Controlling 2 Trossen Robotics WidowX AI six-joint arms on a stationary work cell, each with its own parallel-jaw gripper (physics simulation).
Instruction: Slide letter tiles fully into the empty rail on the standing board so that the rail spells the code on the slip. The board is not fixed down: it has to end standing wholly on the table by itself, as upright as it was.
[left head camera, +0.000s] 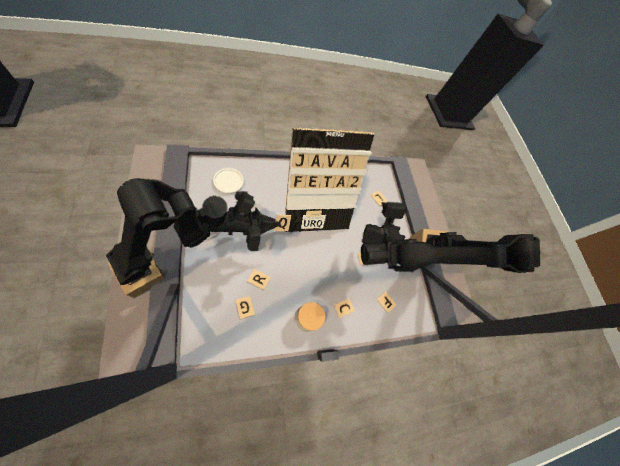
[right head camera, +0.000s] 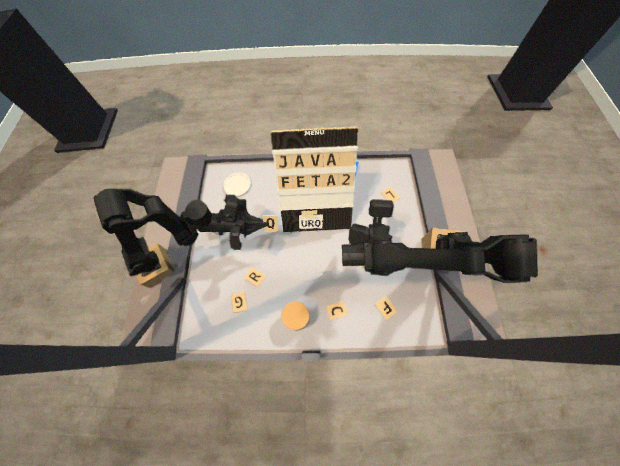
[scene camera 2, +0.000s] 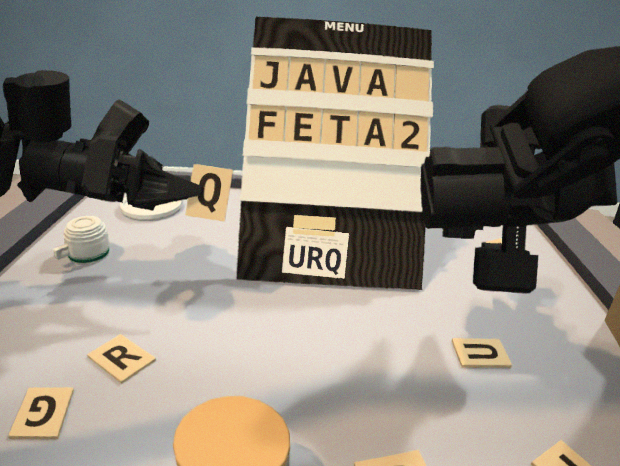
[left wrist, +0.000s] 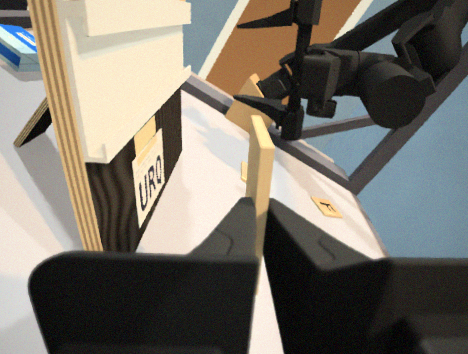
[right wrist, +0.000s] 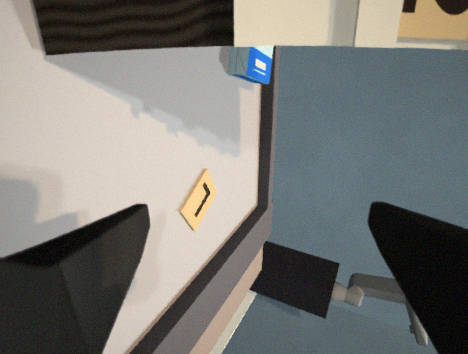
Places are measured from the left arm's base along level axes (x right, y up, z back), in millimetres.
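Pixels of known places: left gripper, fingertip midpoint: (left head camera: 279, 223) (right head camera: 267, 223) (scene camera 2: 202, 191) (left wrist: 255, 208); right gripper, fingertip midpoint: (left head camera: 378, 214) (left wrist: 235, 62) (right wrist: 260, 214); left arm's base at its link origin: (left head camera: 135, 269) (right head camera: 148, 263); right arm's base at its link origin: (left head camera: 434, 243) (right head camera: 446, 245) (left wrist: 265, 94).
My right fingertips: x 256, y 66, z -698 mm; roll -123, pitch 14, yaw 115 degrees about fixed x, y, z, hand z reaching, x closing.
For each thing: its middle in the pictures, then the offset to it from my right fingertips.
- board at the middle of its body: (scene camera 2: 334, 155) (right head camera: 315, 178) (left head camera: 320, 178) dx -205, dy +3, dz +92 mm
- slip at the middle of its body: (left wrist: 151, 174) (scene camera 2: 315, 252) (right head camera: 310, 221) (left head camera: 313, 221) dx -116, dy -91, dz +164 mm
- Q tile at the middle of its body: (left wrist: 254, 199) (scene camera 2: 209, 192) (left head camera: 282, 223) (right head camera: 270, 223) dx -137, dy +2, dz +294 mm
- R tile at the middle of its body: (scene camera 2: 121, 357) (left head camera: 259, 279) (right head camera: 254, 276) dx -57, dy -130, dz +421 mm
- U tile at the middle of its body: (scene camera 2: 481, 352) (left wrist: 253, 176) dx +93, dy -130, dz +65 mm
- Tiles G at the middle of its body: (scene camera 2: 42, 412) (left head camera: 245, 307) (right head camera: 239, 302) dx -8, dy -130, dz +502 mm
- C at the middle of its body: (right head camera: 336, 310) (left head camera: 344, 307) dx +176, dy -130, dz +246 mm
- F at the middle of its body: (left wrist: 326, 207) (right head camera: 386, 307) (left head camera: 386, 302) dx +252, dy -130, dz +108 mm
- L at the middle of its body: (right wrist: 199, 200) (right head camera: 390, 195) (left head camera: 379, 198) dx -69, dy -130, dz -158 mm
- orange round object at the middle of its body: (left head camera: 309, 317) (right head camera: 296, 316) dx +129, dy -98, dz +365 mm
- cup at the middle of its body: (scene camera 2: 80, 241) dx -287, dy -106, dz +441 mm
- plate at the middle of its body: (scene camera 2: 151, 204) (left head camera: 228, 181) (right head camera: 237, 184) dx -417, dy -125, dz +317 mm
- blue box at the middle of its body: (right wrist: 252, 57) (left wrist: 18, 47) dx -241, dy -119, dz -88 mm
The board (left head camera: 345, 220) (right head camera: 338, 220) (scene camera 2: 385, 250) (left wrist: 112, 210) stands upright with JAVA and FETA2 in its upper rails. Its lowest rail (left head camera: 323, 201) (right head camera: 315, 201) (scene camera 2: 330, 182) (left wrist: 130, 90) is empty. The slip (left head camera: 313, 221) (right head camera: 310, 222) (scene camera 2: 314, 258) reads URQ. My left gripper (scene camera 2: 197, 190) (left wrist: 255, 208) is shut on the Q tile (left head camera: 284, 222) (right head camera: 272, 228) (scene camera 2: 218, 202) (left wrist: 260, 150), held upright in the air left of the board. My right gripper (left wrist: 235, 62) (right wrist: 260, 214) is open and empty, right of the board. The R tile (left head camera: 259, 279) (right head camera: 254, 276) (scene camera 2: 121, 357) and U tile (scene camera 2: 482, 352) lie flat.
Tiles G (left head camera: 245, 307) (right head camera: 239, 302) (scene camera 2: 41, 411), C (left head camera: 344, 308) (right head camera: 336, 310), F (left head camera: 386, 302) (right head camera: 385, 308) and L (left head camera: 378, 198) (right wrist: 198, 200) lie on the table. An orange round object (left head camera: 311, 316) (scene camera 2: 231, 430) stands in front. A cup (scene camera 2: 86, 239) and plate (right head camera: 237, 184) are left; a blue box (right wrist: 252, 65) is behind.
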